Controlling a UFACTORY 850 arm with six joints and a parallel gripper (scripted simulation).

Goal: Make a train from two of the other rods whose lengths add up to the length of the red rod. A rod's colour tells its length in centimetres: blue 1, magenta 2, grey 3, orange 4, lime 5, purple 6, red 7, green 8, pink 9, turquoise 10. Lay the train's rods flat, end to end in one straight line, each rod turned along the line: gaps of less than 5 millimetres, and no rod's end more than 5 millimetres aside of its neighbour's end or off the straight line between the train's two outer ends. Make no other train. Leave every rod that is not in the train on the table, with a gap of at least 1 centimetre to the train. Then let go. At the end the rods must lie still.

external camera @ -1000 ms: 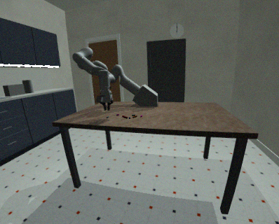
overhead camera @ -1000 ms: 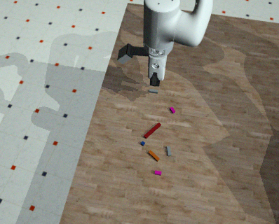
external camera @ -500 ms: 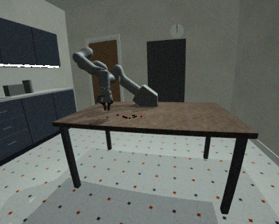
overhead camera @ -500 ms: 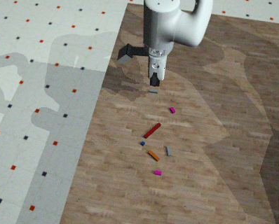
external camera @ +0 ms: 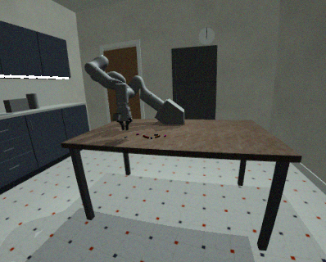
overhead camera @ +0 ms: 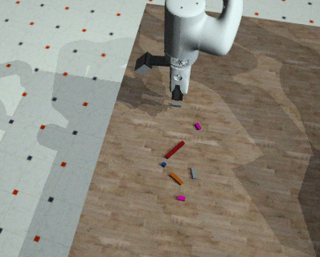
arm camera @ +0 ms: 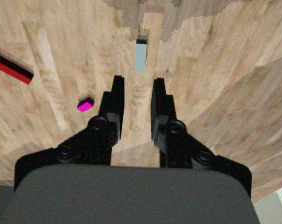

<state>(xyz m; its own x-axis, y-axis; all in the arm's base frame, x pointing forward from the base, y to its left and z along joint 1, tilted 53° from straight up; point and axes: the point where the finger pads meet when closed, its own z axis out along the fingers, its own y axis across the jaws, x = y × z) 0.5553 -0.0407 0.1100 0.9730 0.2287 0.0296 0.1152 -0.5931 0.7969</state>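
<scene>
Now: the grey rod 7 cm below my hand. From my hand the other things lie so: blue rod 1 cm behind, 20 cm to the left, 7 cm below; then orange rod 6 cm behind, 23 cm to the left, 7 cm below; then red rod 3 cm behind, 15 cm to the left, 7 cm below.
</scene>
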